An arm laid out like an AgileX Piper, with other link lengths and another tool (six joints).
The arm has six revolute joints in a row. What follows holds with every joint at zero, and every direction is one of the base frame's.
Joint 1 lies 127.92 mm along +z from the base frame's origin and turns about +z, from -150 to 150 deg.
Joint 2 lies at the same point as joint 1 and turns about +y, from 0 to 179.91 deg.
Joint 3 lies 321.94 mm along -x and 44.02 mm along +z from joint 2 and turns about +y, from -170 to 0 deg.
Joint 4 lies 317.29 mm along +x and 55.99 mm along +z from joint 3 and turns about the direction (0.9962, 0, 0.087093), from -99.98 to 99.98 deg.
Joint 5 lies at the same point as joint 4 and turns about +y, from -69.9 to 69.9 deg.
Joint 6 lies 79.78 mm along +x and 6.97 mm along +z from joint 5 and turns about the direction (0.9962, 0, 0.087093), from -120 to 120 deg.
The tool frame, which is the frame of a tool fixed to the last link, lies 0.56 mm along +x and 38 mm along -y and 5.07 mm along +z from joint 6; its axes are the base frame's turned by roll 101.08, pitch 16.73 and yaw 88.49 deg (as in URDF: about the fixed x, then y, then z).
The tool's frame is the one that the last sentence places.
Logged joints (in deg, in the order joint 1, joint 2, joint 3, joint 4, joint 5, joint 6), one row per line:
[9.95 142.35 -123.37 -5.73 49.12 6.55]
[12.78 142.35 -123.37 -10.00 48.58 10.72]
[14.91 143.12 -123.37 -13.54 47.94 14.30]
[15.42 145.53 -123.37 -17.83 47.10 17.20]
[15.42 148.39 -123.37 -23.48 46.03 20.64]
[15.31 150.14 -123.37 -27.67 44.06 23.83]
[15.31 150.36 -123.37 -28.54 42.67 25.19]
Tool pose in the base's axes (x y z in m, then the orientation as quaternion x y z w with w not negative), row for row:
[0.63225 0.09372 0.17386 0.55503 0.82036 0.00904 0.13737]
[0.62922 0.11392 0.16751 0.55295 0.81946 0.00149 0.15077]
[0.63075 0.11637 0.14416 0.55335 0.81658 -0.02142 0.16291]
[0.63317 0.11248 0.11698 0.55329 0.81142 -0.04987 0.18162]
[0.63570 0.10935 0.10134 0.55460 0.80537 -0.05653 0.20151]
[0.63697 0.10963 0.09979 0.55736 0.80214 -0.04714 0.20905]
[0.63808 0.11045 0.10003 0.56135 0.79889 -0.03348 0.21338]
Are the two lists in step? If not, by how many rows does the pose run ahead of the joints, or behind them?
The pose runs 1 row ahead of the joints: the pose in row i belongs to the joints in row i + 1.
